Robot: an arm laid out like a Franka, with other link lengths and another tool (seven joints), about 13 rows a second.
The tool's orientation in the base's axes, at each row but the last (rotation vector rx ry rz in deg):
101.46 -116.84 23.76
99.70 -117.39 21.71
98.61 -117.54 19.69
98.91 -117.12 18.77
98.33 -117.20 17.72
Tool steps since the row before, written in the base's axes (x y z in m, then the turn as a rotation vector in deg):
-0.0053 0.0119 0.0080 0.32 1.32 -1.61
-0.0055 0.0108 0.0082 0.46 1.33 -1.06
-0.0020 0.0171 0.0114 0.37 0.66 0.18
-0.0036 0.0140 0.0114 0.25 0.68 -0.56
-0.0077 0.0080 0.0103 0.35 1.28 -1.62
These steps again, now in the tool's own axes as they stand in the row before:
-0.0058 0.0074 -0.0121 -1.96 -0.18 0.74
-0.0047 0.0078 -0.0114 -1.72 -0.28 0.24
-0.0091 0.0063 -0.0174 -0.53 -0.22 -0.52
-0.0063 0.0073 -0.0156 -0.89 -0.17 0.14
-0.0011 0.0103 -0.0111 -1.93 -0.27 0.78

